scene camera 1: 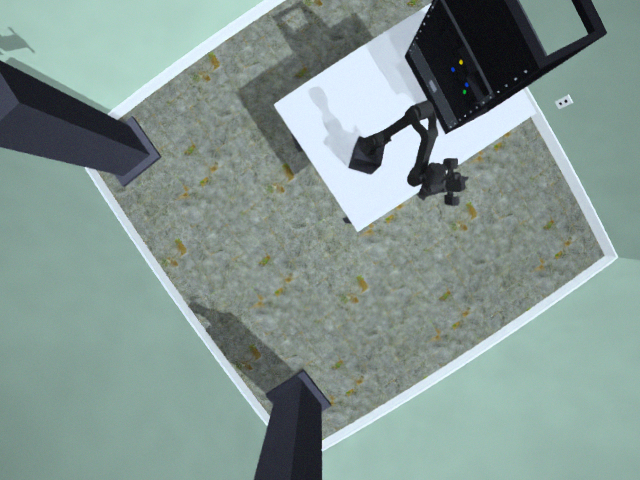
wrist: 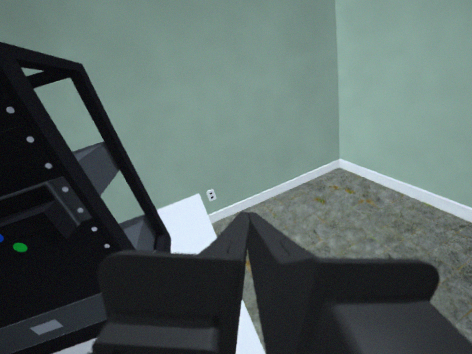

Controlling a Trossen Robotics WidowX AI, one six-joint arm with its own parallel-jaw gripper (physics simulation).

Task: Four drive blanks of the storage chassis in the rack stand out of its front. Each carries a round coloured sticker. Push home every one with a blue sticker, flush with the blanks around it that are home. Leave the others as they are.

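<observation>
The black rack (scene camera 1: 442, 105) (wrist: 116, 145) stands at the top right in the scene view and at the left in the wrist view. On the dark chassis front, a yellow sticker (scene camera 1: 461, 62), one blue sticker (scene camera 1: 452, 69), another blue sticker (scene camera 1: 466, 84) and a green sticker (scene camera 1: 464, 91) (wrist: 20, 247) show. Part of a blue sticker (wrist: 1, 238) shows at the wrist view's left edge. How far each blank stands out is too dark and small to tell. My gripper (scene camera 1: 465, 182) (wrist: 246, 219) is shut and empty, off the rack's lower right side, apart from it and pointing away from the chassis front.
The white table (scene camera 1: 372, 201) (wrist: 185, 225) carries the rack and my arm's base (scene camera 1: 367, 155). A wall socket (scene camera 1: 564, 101) (wrist: 211, 195) is beyond the table. Two dark pillars (scene camera 1: 72, 124) (scene camera 1: 294, 428) stand at the left and bottom of the scene view.
</observation>
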